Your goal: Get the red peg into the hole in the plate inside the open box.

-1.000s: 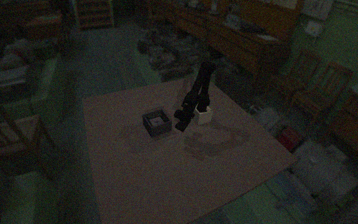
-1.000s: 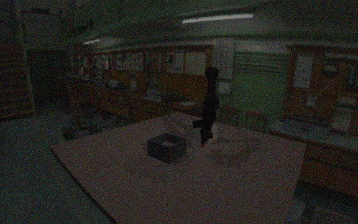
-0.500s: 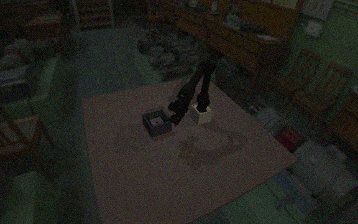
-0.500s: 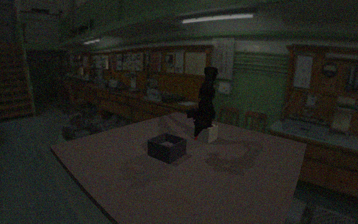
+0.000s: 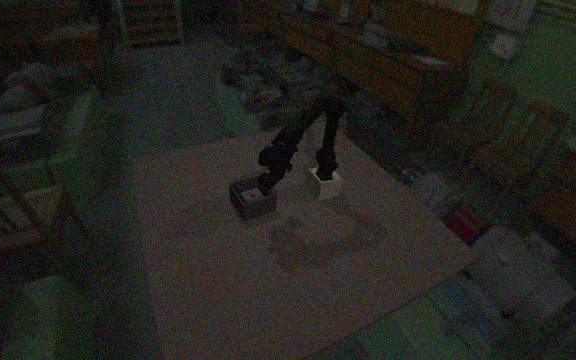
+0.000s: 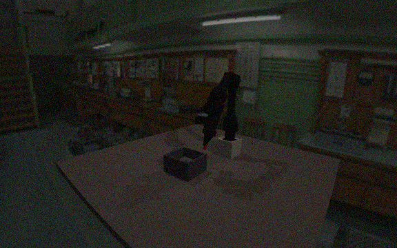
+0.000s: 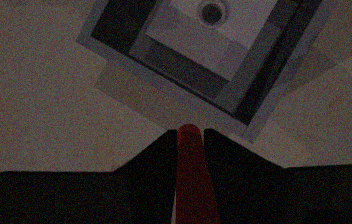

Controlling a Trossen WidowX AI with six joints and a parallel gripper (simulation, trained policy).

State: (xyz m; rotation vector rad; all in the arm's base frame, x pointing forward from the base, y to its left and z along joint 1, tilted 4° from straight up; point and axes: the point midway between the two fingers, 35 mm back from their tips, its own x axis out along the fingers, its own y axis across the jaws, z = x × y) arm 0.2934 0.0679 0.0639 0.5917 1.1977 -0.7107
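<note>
Right now the pale plate is 5 cm ahead of my gripper tip, 8 cm to the right of it and 11 cm below it. The rest, counted from my gripper tip: dark box (5 cm ahead, 8 cm to the right, 13 cm below); red peg (1 cm behind, 1 cm to the left, 2 cm above).
</note>
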